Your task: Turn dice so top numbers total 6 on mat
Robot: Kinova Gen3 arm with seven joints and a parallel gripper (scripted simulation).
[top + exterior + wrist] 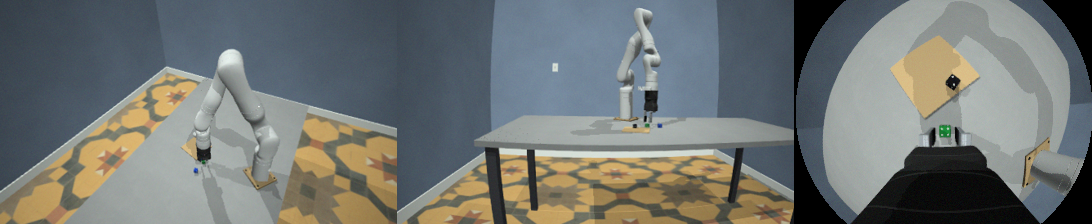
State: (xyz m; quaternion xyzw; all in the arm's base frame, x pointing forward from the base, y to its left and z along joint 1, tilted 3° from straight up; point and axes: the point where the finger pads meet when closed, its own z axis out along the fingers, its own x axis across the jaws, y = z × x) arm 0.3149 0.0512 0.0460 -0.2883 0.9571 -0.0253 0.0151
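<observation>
Right now the green die is 4 cm below my hand. Round my hand: black die (8 cm to the right, 4 cm ahead, 3 cm below); blue die (7 cm to the left, 4 cm below, 2 cm ahead); tan mat (9 cm to the right, 9 cm ahead, 4 cm below).
</observation>
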